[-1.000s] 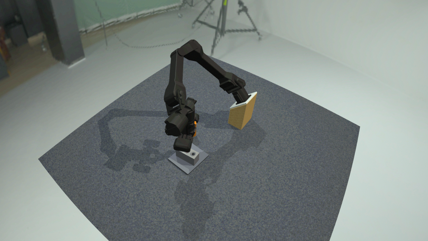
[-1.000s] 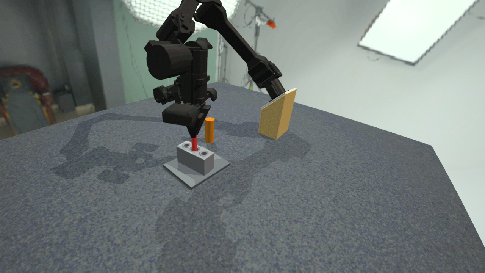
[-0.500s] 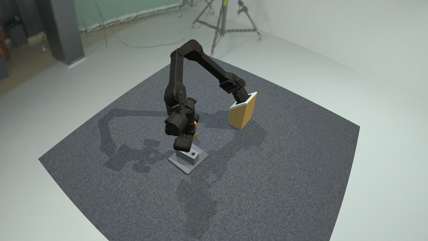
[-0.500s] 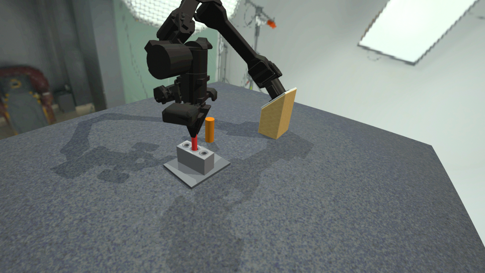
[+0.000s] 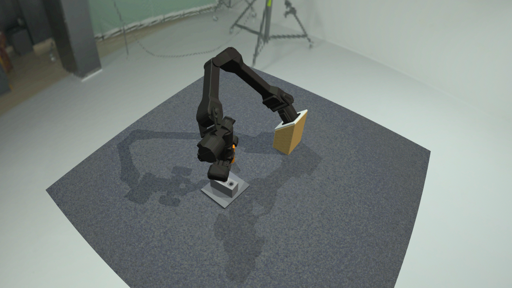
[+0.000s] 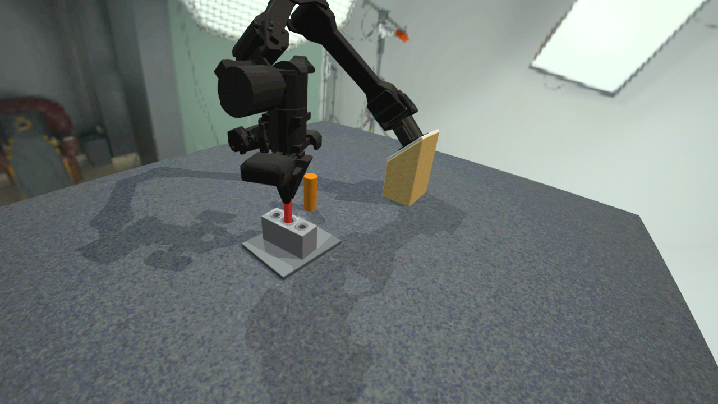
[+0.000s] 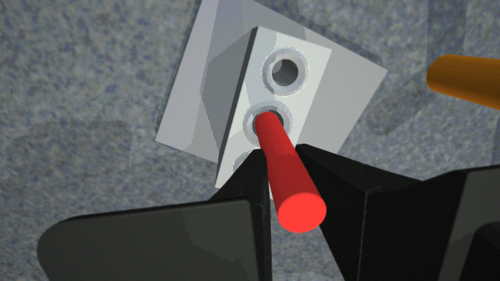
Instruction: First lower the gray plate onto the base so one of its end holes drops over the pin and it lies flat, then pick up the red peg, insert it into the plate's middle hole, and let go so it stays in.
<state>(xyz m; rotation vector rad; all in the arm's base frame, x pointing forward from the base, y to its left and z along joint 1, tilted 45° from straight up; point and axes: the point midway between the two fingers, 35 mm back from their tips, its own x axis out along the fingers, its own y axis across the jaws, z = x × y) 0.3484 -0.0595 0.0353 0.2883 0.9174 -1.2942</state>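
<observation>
Right now the red peg is right at my gripper tip. Round my gripper tip: flat gray base 90 mm below, 10 mm to the left, 10 mm behind; then orange cylinder 130 mm behind, 70 mm to the right, 60 mm below; then gray plate 50 mm below.
</observation>
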